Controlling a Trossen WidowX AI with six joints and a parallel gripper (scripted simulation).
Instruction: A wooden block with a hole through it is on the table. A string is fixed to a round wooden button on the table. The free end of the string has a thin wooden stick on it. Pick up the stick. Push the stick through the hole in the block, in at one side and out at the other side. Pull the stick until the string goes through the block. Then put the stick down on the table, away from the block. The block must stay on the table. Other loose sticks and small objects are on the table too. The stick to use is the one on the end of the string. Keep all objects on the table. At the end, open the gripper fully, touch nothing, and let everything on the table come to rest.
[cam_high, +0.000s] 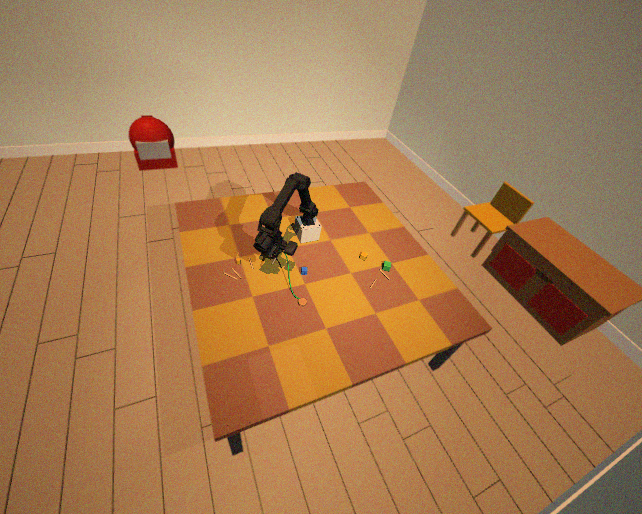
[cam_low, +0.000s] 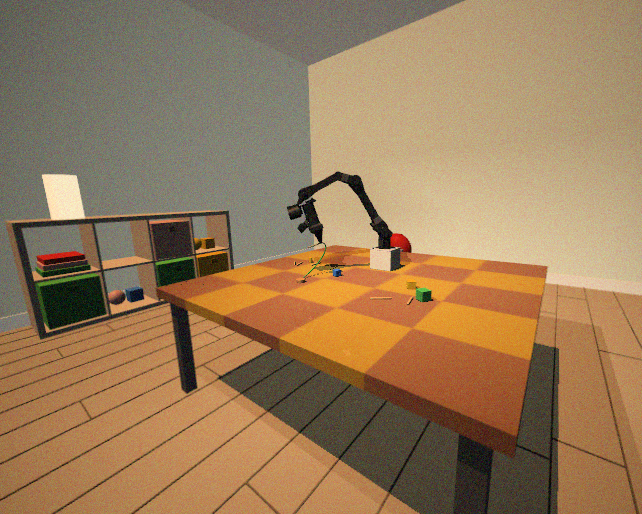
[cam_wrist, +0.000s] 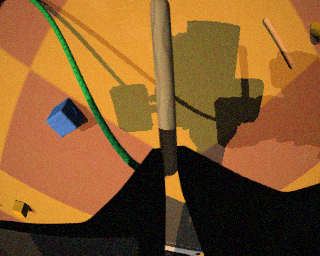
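My gripper tip is 1 cm to the left of the thin wooden stick and 1 cm short of it. The rest, counted from my gripper tip: round wooden button (21 cm ahead, 13 cm below, 7 cm to the left); blue cube (13 cm to the left, 12 cm below, 3 cm ahead); yellow cube (48 cm to the left, 12 cm below, 1 cm behind).
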